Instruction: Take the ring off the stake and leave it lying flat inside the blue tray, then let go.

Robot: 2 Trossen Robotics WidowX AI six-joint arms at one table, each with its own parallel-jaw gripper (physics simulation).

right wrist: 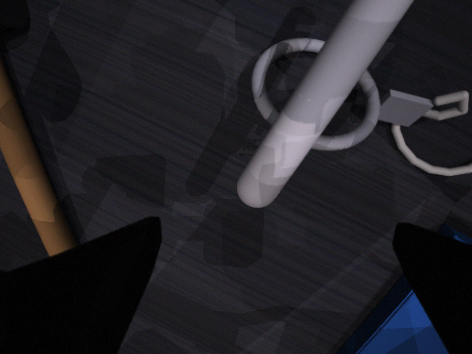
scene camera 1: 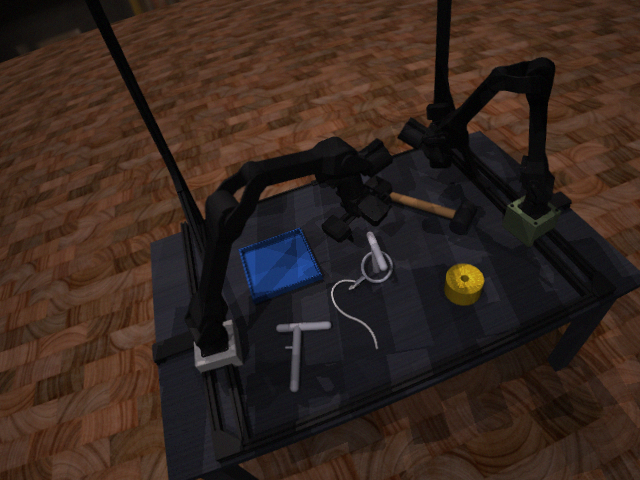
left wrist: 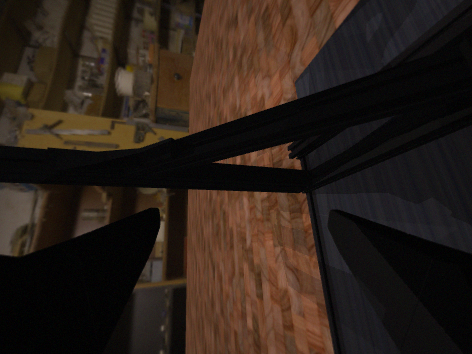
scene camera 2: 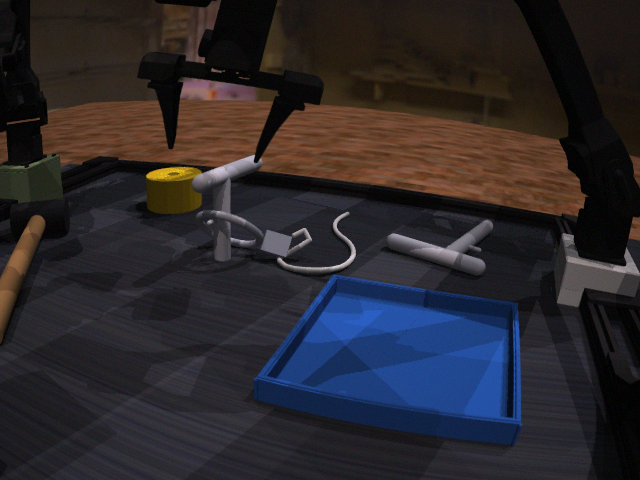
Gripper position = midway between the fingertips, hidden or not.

Observation:
My left gripper (scene camera 1: pixel 442 128) is open and holds nothing. Also in view: a wooden-handled hammer (scene camera 2: pixel 33 219). My right gripper (scene camera 2: pixel 212 155) is open, with nothing in its grasp. Also in view: a ring (scene camera 2: pixel 274 243). On the table rest a T-shaped piece (scene camera 2: pixel 452 256) and a yellow roll (scene camera 2: pixel 169 191). Also in view: a blue tray (scene camera 2: pixel 396 357).
The wooden-handled hammer shows as well in the right wrist view (right wrist: pixel 31 179) and in scene camera 1 (scene camera 1: pixel 461 218). The yellow roll shows as well in scene camera 1 (scene camera 1: pixel 463 284). The T-shaped piece is seen too in scene camera 1 (scene camera 1: pixel 297 328). The left wrist view misses the wooden-handled hammer: it is out of frame. The right wrist view misses the yellow roll: it is out of frame.

